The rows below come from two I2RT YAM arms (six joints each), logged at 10 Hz.
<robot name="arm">
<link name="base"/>
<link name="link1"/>
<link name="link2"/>
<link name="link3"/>
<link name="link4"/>
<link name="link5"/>
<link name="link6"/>
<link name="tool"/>
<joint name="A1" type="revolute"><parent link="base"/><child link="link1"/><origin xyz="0 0 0.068" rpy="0 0 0"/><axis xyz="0 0 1"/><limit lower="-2.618" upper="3.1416"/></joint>
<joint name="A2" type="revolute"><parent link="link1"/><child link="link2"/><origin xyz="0.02 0.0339 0.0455" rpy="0 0 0"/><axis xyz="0 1 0"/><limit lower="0" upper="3.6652"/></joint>
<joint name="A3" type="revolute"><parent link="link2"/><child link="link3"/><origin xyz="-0.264 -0.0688 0" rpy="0 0 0"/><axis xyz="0 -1 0"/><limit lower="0" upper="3.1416"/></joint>
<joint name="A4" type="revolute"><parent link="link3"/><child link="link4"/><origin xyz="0.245 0.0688 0.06" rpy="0 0 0"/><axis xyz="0 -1 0"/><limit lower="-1.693" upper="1.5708"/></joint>
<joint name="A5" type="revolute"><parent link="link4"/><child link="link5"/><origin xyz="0.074 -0.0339 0.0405" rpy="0 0 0"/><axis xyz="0 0 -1"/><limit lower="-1.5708" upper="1.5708"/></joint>
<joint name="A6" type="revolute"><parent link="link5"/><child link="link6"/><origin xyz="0.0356 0 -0.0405" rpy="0 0 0"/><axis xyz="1 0 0"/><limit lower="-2.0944" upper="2.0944"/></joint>
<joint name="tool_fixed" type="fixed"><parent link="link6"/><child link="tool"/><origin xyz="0 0 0" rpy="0 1.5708 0"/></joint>
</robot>
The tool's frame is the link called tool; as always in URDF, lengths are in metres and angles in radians.
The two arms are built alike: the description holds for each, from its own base.
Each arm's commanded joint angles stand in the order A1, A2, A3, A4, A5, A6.
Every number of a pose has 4 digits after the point.
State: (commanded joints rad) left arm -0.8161 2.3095 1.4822 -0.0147 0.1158 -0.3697; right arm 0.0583 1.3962 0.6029 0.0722 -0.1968 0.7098
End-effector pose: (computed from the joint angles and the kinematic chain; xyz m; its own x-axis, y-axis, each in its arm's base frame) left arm 0.3262 -0.3529 0.0874 -0.7570 0.2811 -0.5898 0.5392 0.7786 -0.3210; right arm 0.2697 0.0227 0.1691 -0.6327 0.6033 -0.4856 0.2750 0.7612 0.5874
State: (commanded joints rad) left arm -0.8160 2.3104 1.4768 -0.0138 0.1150 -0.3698; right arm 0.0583 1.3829 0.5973 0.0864 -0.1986 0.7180
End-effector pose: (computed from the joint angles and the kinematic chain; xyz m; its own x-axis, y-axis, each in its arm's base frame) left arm 0.3255 -0.3520 0.0855 -0.7592 0.2831 -0.5861 0.5376 0.7804 -0.3194; right arm 0.2688 0.0227 0.1719 -0.6206 0.6098 -0.4929 0.2661 0.7551 0.5991
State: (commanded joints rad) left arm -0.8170 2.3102 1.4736 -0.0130 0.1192 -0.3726; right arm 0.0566 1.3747 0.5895 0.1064 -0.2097 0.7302
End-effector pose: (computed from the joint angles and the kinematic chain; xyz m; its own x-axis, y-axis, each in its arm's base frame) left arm 0.3246 -0.3520 0.0848 -0.7618 0.2834 -0.5825 0.5372 0.7789 -0.3235; right arm 0.2681 0.0226 0.1733 -0.6118 0.6188 -0.4927 0.2564 0.7444 0.6165
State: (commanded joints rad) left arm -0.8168 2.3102 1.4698 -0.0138 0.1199 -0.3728; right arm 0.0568 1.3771 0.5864 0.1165 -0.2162 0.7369
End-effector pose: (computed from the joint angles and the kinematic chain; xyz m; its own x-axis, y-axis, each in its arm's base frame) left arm 0.3240 -0.3513 0.0836 -0.7639 0.2852 -0.5789 0.5361 0.7798 -0.3232; right arm 0.2683 0.0229 0.1727 -0.6113 0.6227 -0.4885 0.2539 0.7389 0.6241
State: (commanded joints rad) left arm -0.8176 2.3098 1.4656 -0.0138 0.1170 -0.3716; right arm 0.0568 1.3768 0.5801 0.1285 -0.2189 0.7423
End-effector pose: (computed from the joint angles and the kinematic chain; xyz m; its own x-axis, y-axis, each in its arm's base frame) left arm 0.3232 -0.3508 0.0826 -0.7642 0.2878 -0.5772 0.5358 0.7814 -0.3197; right arm 0.2678 0.0230 0.1719 -0.6083 0.6263 -0.4875 0.2519 0.7348 0.6298
